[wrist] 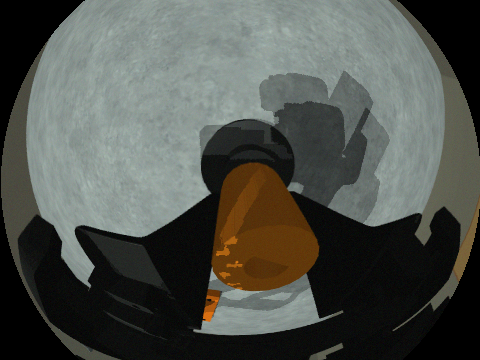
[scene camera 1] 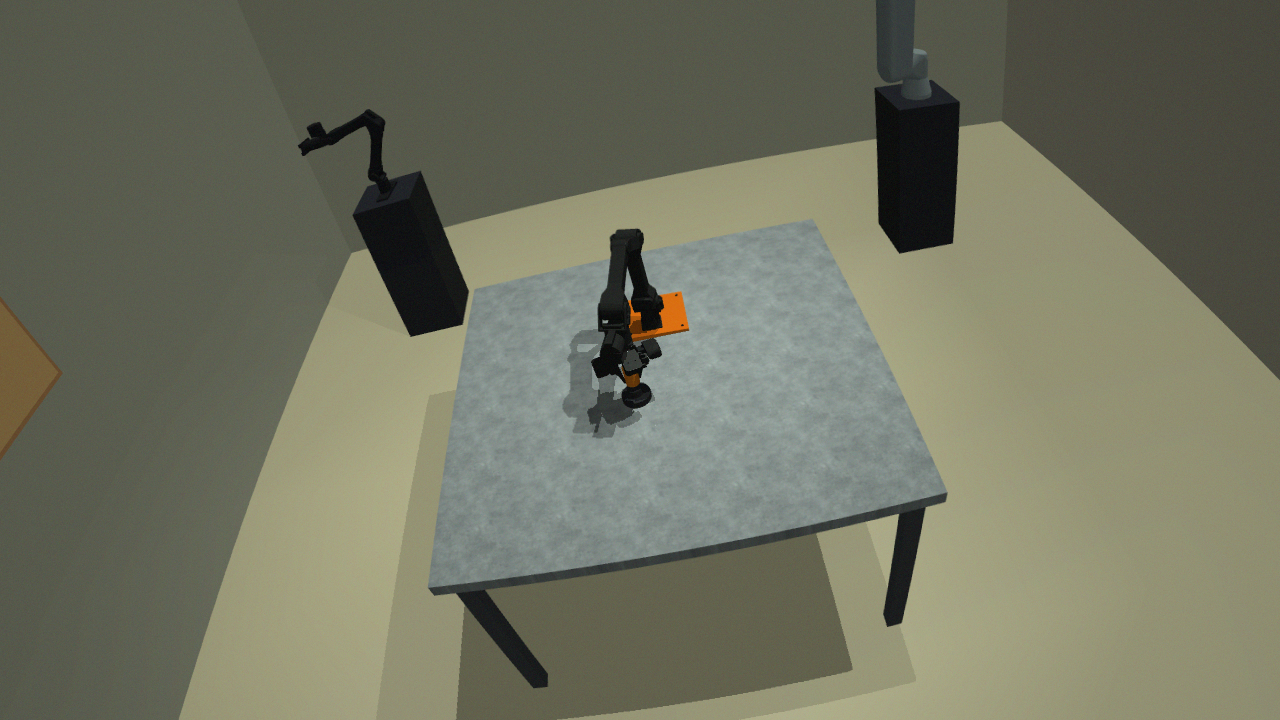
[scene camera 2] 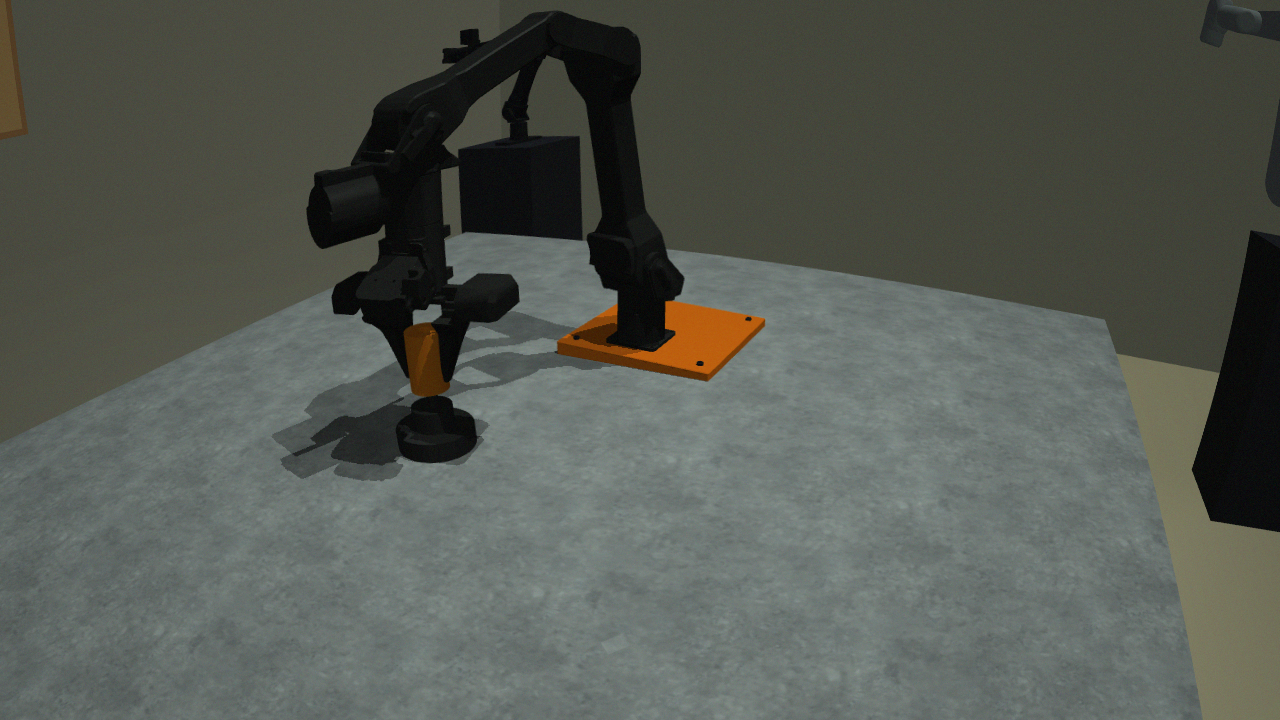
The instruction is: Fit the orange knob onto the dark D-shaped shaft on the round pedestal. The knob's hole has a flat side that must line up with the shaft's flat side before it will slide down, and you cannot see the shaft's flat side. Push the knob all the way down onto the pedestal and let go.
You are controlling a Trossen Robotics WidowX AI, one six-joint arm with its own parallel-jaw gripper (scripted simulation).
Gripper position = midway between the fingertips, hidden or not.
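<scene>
I find my gripper (scene camera 2: 429, 378) in scene camera 2, and I see the gripper (wrist: 254, 198) in the wrist view and the gripper (scene camera 1: 632, 379) in scene camera 1. There is an orange knob (scene camera 2: 421, 341), which the wrist view shows me too, the knob (wrist: 263, 241) there. A round pedestal (scene camera 2: 434, 432) is also part of what I see, and in the wrist view I have sight of the pedestal (wrist: 240, 142) as well.
</scene>
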